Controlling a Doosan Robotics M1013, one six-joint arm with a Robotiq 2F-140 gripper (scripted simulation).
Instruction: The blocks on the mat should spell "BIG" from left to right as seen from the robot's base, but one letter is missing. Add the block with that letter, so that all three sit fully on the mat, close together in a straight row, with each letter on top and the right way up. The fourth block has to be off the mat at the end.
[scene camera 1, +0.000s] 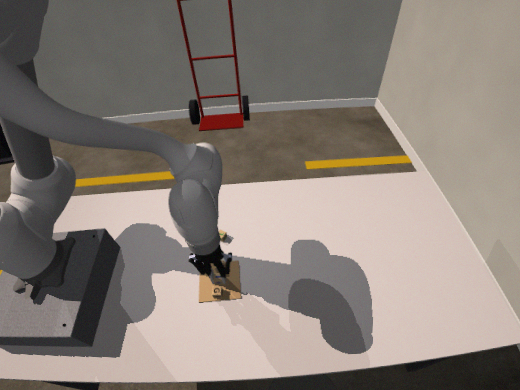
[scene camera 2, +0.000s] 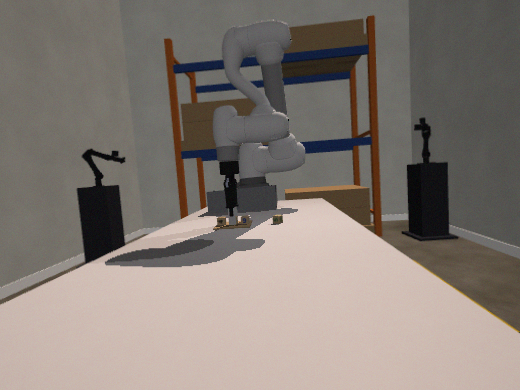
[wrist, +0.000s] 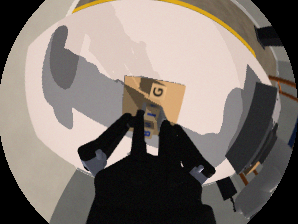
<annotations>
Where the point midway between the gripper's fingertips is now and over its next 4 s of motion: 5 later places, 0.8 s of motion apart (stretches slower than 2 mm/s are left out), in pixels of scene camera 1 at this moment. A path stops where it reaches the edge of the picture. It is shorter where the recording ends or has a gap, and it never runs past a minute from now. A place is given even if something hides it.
The gripper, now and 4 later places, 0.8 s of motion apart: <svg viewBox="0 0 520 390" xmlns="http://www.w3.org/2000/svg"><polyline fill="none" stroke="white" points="219,280 218,278 214,268 213,264 209,254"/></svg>
</annotations>
